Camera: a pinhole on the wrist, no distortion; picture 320 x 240 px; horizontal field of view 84.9 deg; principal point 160.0 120.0 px. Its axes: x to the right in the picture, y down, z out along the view. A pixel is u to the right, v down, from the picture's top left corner.
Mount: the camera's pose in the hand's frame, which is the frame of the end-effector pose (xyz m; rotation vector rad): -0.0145 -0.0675 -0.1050 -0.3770 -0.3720 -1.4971
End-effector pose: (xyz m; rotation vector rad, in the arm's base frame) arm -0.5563 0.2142 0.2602 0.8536 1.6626 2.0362
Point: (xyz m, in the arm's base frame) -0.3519 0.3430 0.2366
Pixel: 229 84
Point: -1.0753 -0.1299 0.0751
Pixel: behind the camera
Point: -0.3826 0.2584 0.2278
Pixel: 215 50
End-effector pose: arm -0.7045 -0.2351 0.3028 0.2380 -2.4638 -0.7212
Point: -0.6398 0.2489 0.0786
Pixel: 122 30
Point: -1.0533 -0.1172 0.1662
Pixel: 211 200
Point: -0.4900 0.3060 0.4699
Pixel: outside the picture
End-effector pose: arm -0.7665 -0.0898 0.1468 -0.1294 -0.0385 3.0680
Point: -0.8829 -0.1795 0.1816
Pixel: 101 225
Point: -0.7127 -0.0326 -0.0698
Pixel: behind the camera
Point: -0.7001 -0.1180 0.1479
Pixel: 112 52
